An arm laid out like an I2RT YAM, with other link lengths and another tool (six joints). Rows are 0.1 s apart.
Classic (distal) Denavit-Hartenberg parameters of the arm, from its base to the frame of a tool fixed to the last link. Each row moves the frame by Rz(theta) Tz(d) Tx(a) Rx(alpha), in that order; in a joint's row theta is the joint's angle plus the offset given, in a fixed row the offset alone. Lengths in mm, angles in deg.
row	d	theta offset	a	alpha
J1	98.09	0	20.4	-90
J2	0	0	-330	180
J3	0	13.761	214.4	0
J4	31.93	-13.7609	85.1	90
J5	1.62	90	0	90
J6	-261.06	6.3	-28.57	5
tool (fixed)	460.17	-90	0	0
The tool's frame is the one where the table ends.
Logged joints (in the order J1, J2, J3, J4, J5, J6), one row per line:
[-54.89, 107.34, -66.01, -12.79, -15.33, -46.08]
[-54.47, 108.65, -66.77, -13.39, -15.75, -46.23]
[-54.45, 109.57, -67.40, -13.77, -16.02, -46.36]
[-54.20, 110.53, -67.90, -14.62, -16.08, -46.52]
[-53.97, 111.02, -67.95, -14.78, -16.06, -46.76]
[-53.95, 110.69, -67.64, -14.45, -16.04, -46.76]
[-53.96, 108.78, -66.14, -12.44, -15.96, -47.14]
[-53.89, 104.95, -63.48, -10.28, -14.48, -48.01]
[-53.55, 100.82, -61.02, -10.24, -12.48, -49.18]
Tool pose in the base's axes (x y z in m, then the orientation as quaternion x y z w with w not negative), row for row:
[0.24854, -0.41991, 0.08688, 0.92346, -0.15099, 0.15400, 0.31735]
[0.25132, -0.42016, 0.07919, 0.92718, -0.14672, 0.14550, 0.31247]
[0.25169, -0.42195, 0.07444, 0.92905, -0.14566, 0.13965, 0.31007]
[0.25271, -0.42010, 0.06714, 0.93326, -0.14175, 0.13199, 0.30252]
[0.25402, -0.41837, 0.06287, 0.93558, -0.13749, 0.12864, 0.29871]
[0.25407, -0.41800, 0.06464, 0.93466, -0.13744, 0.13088, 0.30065]
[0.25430, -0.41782, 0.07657, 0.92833, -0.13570, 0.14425, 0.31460]
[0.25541, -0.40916, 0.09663, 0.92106, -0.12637, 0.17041, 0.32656]
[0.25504, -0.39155, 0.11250, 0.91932, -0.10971, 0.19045, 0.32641]
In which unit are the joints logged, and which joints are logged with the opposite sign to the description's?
The joints are logged in degrees. Opposite sign: J3, J5.
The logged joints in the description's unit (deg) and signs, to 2 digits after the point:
[-54.89, 107.34, 66.01, -12.79, 15.33, -46.08]
[-54.47, 108.65, 66.77, -13.39, 15.75, -46.23]
[-54.45, 109.57, 67.40, -13.77, 16.02, -46.36]
[-54.20, 110.53, 67.90, -14.62, 16.08, -46.52]
[-53.97, 111.02, 67.95, -14.78, 16.06, -46.76]
[-53.95, 110.69, 67.64, -14.45, 16.04, -46.76]
[-53.96, 108.78, 66.14, -12.44, 15.96, -47.14]
[-53.89, 104.95, 63.48, -10.28, 14.48, -48.01]
[-53.55, 100.82, 61.02, -10.24, 12.48, -49.18]

